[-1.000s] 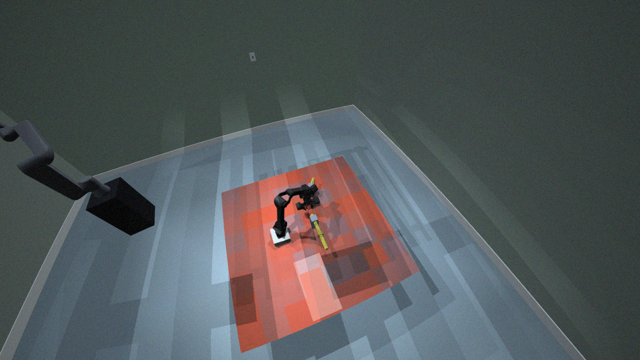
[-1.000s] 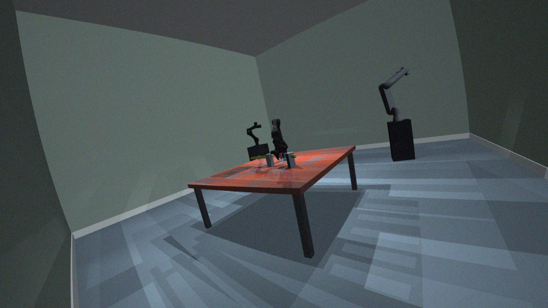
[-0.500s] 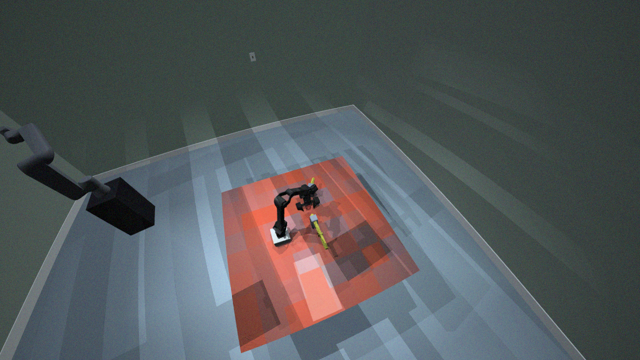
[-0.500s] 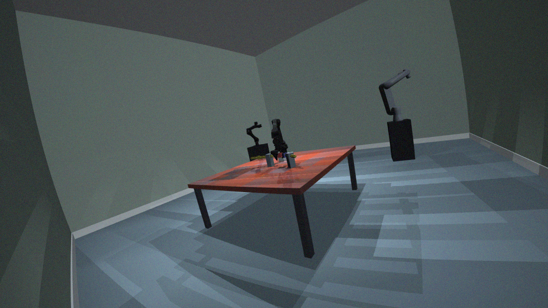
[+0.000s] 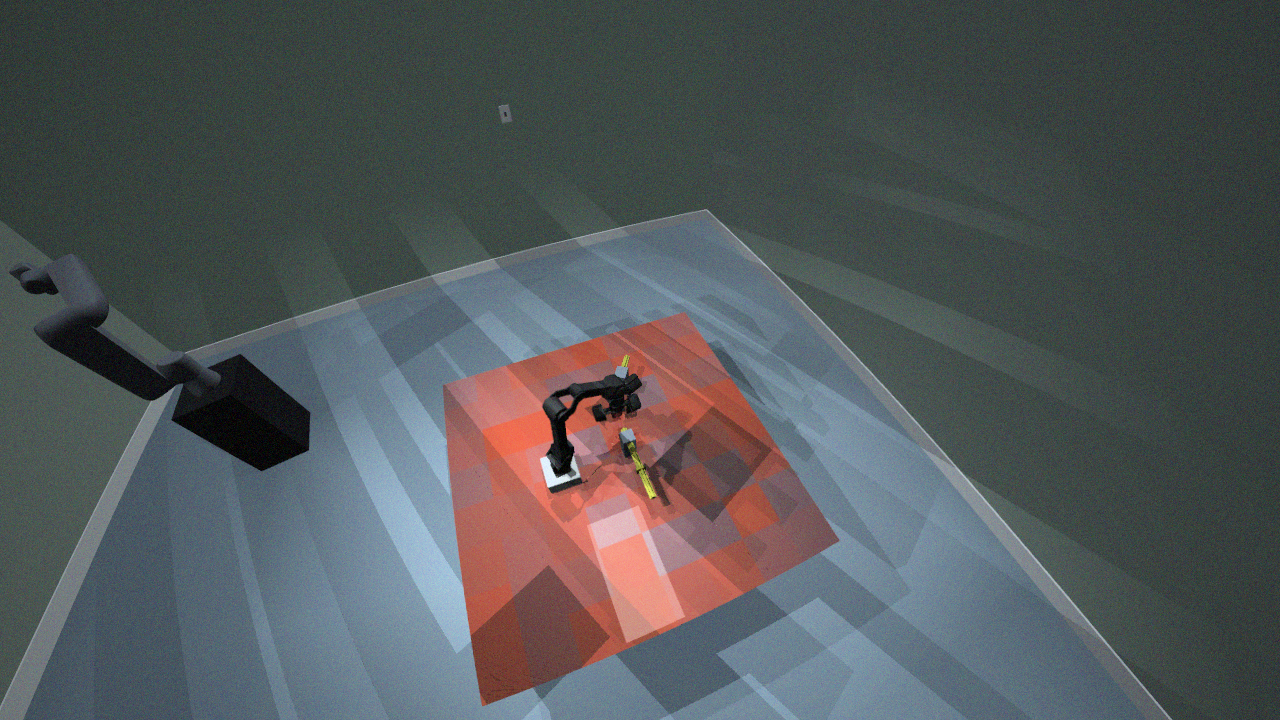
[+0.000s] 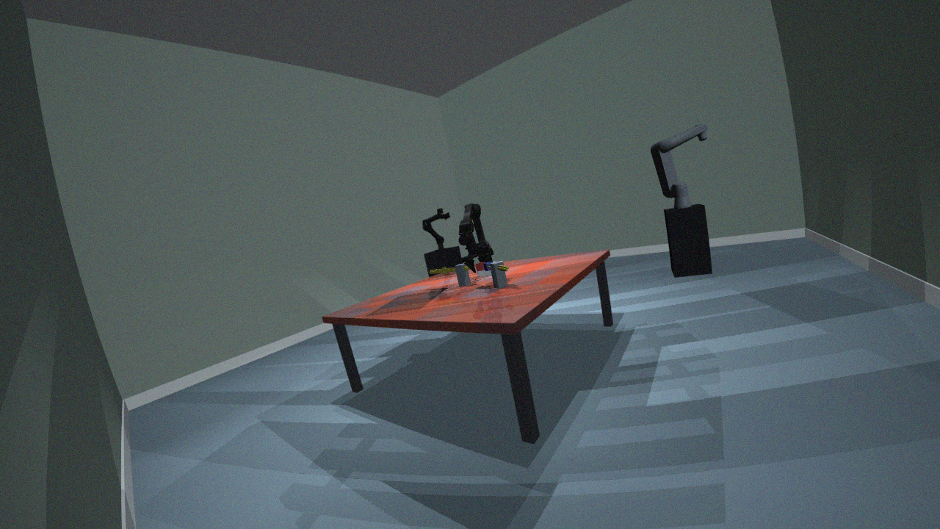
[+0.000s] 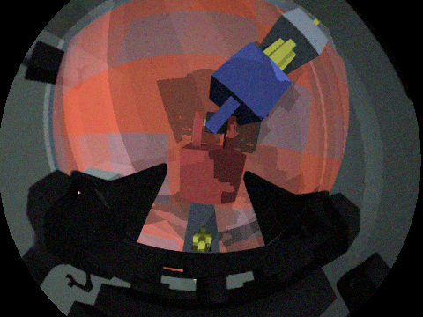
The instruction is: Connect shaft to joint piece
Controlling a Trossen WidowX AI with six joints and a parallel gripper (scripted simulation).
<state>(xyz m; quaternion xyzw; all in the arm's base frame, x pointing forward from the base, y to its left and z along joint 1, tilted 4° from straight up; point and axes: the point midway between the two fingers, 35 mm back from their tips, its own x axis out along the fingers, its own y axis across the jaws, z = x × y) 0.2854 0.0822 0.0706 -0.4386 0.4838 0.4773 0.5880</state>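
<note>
The joint piece lies 2 cm to the left of my gripper tip and 2 cm above it.
</note>
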